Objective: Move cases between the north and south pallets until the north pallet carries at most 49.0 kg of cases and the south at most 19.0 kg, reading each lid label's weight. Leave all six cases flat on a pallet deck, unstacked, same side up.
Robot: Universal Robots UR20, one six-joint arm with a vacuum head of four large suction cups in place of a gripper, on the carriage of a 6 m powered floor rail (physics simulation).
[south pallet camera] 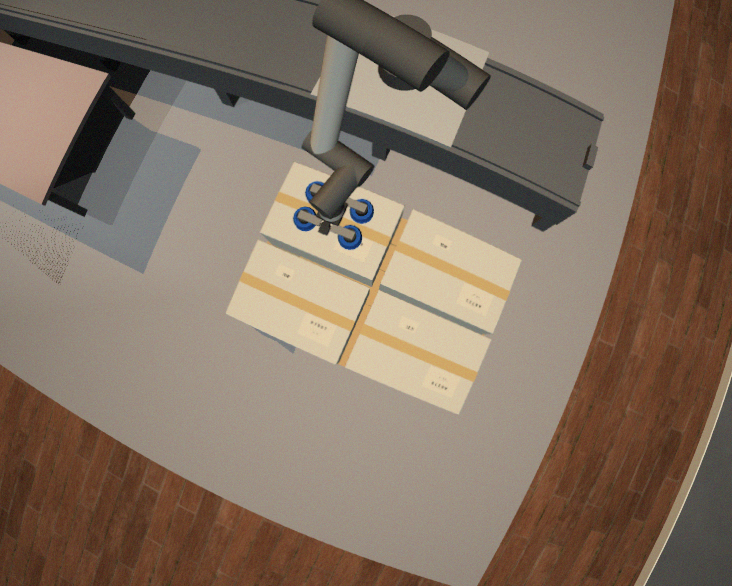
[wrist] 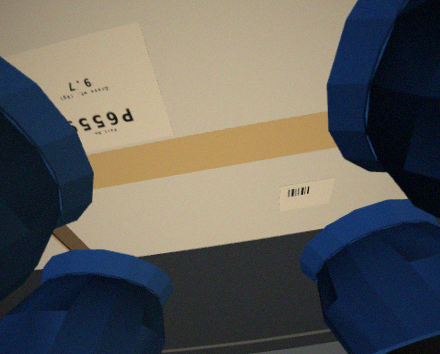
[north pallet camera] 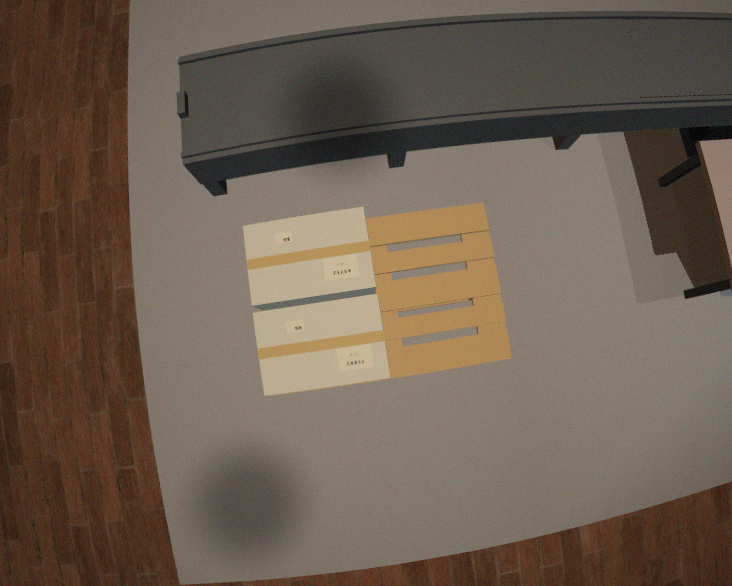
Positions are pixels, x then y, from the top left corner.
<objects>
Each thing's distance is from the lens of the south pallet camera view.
case [south pallet camera: 362, 264]: 243 cm
case [south pallet camera: 441, 269]: 245 cm
case [south pallet camera: 403, 346]: 241 cm
case [south pallet camera: 310, 307]: 244 cm
</objects>
